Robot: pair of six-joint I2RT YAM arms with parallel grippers.
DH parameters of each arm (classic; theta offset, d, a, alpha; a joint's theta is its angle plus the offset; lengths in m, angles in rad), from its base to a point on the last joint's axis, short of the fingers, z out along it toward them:
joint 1: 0 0.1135 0.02 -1.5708
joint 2: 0 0 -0.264 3.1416
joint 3: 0.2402 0 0.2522 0
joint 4: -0.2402 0 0.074 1.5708
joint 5: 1.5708 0 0 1.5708
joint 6: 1.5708 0.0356 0 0
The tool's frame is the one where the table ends.
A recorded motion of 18 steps. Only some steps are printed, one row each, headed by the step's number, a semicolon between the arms.
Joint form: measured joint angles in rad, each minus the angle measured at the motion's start. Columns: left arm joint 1, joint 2, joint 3, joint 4, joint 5, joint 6; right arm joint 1, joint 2, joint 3, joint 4, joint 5, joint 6.
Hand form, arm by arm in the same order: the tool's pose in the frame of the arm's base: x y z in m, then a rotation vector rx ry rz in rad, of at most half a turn. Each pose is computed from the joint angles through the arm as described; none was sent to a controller.
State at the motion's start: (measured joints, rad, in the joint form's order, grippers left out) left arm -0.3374 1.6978 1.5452 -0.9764 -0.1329 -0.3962; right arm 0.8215 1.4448 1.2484 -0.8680 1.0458 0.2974
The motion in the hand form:
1: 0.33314 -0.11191 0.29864 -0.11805 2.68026 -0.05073; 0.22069 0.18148 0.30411 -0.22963 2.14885 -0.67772
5: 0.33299 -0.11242 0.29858 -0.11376 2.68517 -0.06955; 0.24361 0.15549 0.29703 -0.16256 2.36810 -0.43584
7: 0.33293 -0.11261 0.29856 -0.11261 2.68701 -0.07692; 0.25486 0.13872 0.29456 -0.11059 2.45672 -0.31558
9: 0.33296 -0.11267 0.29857 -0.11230 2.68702 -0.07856; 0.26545 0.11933 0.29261 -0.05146 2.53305 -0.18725
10: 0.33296 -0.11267 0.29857 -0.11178 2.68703 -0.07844; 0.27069 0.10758 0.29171 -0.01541 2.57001 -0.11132
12: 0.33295 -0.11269 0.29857 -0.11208 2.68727 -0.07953; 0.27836 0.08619 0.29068 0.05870 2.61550 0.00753
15: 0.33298 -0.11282 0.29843 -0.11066 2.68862 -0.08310; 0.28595 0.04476 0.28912 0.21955 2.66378 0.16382
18: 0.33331 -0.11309 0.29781 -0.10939 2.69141 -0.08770; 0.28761 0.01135 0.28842 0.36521 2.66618 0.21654
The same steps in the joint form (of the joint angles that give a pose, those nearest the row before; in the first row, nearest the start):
1: 0.0000 0.0000 0.0000 0.0000 0.0012 0.0004; -0.0301 0.0000 0.0000 -0.0023 -0.0728 0.0103
5: 0.0000 0.0000 0.0000 0.0000 0.0160 0.0004; -0.1774 0.0004 0.0000 -0.0019 -0.3815 0.0324
7: 0.0000 0.0000 0.0000 0.0000 0.0217 0.0000; -0.2621 0.0004 0.0000 -0.0012 -0.5261 0.0351
9: 0.0000 0.0000 0.0000 0.0004 0.0229 0.0000; -0.3544 0.0004 0.0000 -0.0008 -0.6725 0.0316
10: 0.0000 0.0000 0.0000 0.0004 0.0229 0.0004; -0.4082 0.0004 0.0000 -0.0019 -0.7553 0.0286
12: 0.0000 0.0000 0.0000 0.0004 0.0237 0.0000; -0.5012 0.0004 0.0000 -0.0046 -0.8816 0.0256
15: 0.0000 0.0004 0.0000 0.0004 0.0267 0.0004; -0.6672 0.0004 0.0000 -0.0267 -1.0536 0.0233
18: 0.0000 0.0023 0.0000 0.0007 0.0309 0.0004; -0.7919 0.0004 0.0000 -0.0427 -1.1257 0.0233

